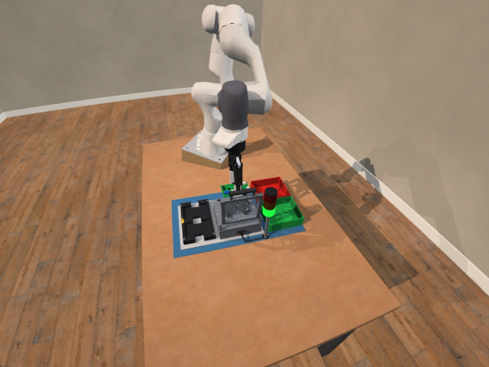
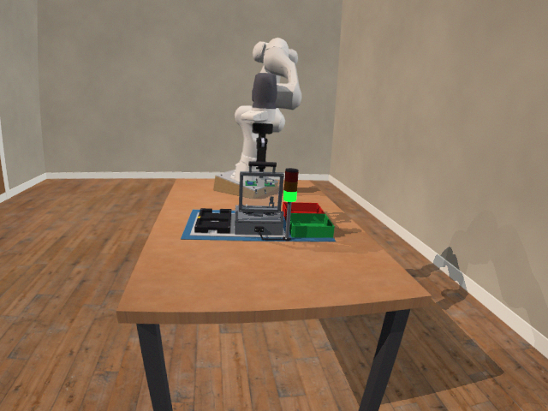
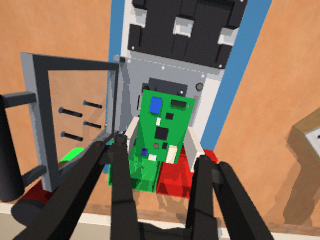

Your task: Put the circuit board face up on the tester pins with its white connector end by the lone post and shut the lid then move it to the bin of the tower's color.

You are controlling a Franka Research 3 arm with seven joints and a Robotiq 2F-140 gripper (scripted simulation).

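Now: hand 50 mm short of the green bin, 200 mm to the right of it and 180 mm above it. Also, from my hand: tester lid: 110 mm ahead, 10 mm below; then green circuit board: 20 mm below; then dark plate: 130 mm below.
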